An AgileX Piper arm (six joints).
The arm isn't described. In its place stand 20 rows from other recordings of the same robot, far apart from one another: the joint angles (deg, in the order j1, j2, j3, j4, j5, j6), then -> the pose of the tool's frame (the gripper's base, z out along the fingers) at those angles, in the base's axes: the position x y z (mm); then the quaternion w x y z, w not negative.
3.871, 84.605, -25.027, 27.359, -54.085, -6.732 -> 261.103 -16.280 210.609 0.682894 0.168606 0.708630 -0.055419
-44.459, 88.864, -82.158, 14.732, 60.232, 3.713 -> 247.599 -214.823 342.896 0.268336 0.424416 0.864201 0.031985
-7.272, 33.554, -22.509, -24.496, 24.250, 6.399 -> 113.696 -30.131 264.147 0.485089 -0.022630 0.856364 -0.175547
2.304, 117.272, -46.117, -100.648, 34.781, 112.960 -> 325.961 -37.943 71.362 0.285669 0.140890 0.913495 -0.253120
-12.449, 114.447, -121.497, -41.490, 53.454, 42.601 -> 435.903 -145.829 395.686 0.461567 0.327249 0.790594 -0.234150
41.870, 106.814, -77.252, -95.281, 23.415, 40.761 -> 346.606 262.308 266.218 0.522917 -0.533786 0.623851 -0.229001
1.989, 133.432, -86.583, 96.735, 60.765, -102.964 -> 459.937 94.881 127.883 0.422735 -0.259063 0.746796 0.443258
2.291, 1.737, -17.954, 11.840, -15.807, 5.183 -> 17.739 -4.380 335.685 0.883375 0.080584 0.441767 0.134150
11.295, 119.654, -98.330, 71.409, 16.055, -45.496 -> 487.376 121.668 267.629 0.495067 0.025510 0.822641 0.278423
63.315, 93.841, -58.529, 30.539, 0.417, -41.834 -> 162.840 324.731 248.165 0.444064 -0.527368 0.690626 0.218465
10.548, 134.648, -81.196, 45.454, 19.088, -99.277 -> 438.603 103.244 45.474 0.264754 -0.548585 0.792949 0.013838
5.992, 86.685, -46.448, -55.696, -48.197, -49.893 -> 303.754 88.227 276.656 0.631622 -0.670035 0.267954 -0.283384
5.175, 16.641, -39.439, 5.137, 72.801, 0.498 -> 15.462 9.216 313.199 0.379569 -0.041794 0.922036 0.063484
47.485, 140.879, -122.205, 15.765, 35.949, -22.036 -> 362.142 416.479 165.919 0.308342 -0.467287 0.807362 0.186371
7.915, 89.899, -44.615, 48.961, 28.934, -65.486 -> 278.373 72.228 186.550 0.270288 -0.277974 0.909307 0.151113
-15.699, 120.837, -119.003, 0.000, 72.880, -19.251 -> 441.508 -124.094 296.110 0.167948 -0.030508 0.983904 -0.052873
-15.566, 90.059, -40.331, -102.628, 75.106, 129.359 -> 230.000 -153.153 241.702 0.479458 0.458969 0.552041 -0.504697
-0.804, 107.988, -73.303, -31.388, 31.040, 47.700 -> 400.175 -30.057 201.163 0.300168 0.210284 0.926909 -0.080740
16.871, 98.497, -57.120, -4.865, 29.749, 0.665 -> 318.591 92.618 182.479 0.208507 -0.169162 0.963274 0.003600
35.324, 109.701, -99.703, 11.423, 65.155, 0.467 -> 328.570 252.893 291.925 0.133603 -0.269119 0.942833 0.144193
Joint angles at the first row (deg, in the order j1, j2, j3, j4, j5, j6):
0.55, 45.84, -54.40, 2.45, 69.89, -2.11
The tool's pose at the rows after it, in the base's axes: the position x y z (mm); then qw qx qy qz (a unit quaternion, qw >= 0):
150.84 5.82 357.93 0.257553 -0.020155 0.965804 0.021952
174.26 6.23 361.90 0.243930 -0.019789 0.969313 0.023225
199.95 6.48 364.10 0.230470 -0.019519 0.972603 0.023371
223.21 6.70 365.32 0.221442 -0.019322 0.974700 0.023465
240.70 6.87 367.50 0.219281 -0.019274 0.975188 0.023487
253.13 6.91 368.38 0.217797 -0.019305 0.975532 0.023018
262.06 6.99 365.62 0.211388 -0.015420 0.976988 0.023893
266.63 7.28 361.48 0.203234 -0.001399 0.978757 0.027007
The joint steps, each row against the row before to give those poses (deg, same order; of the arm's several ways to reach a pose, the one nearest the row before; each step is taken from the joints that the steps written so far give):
0.00, 7.48, -3.69, 0.48, 0.06, 0.00
0.00, 5.38, -3.83, 0.13, 0.06, -0.01
0.00, 5.69, -4.15, 0.00, 0.05, 0.01
0.00, 4.98, -3.91, 0.00, 0.00, -0.01
0.00, 3.61, -3.36, 0.00, 0.00, 0.01
0.00, 2.55, -2.38, -0.06, 0.00, 0.00
0.00, 1.91, -1.16, 0.00, 0.00, 0.44
0.05, 1.06, -0.16, 0.00, 0.00, 1.67

